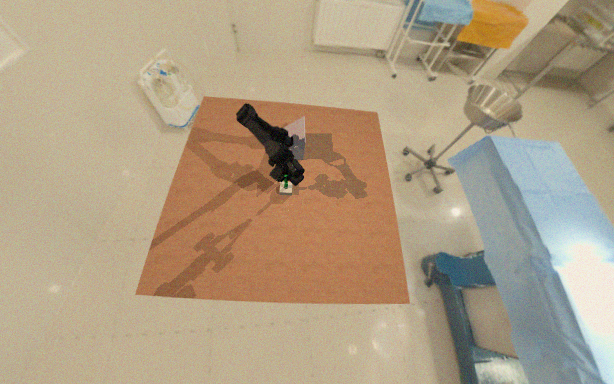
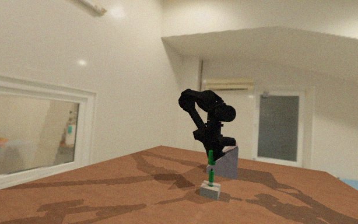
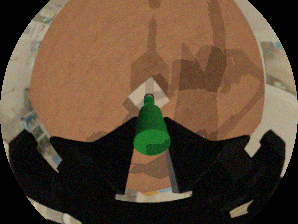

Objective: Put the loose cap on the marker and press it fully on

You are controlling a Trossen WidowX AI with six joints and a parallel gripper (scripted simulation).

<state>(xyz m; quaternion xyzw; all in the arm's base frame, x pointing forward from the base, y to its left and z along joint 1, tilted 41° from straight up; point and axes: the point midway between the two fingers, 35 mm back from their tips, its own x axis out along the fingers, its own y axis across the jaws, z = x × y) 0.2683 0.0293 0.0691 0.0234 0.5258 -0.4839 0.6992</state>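
My gripper tip is now 12 cm above the grey holder block. From my gripper tip the other things lie so: green cap: 1 cm above.
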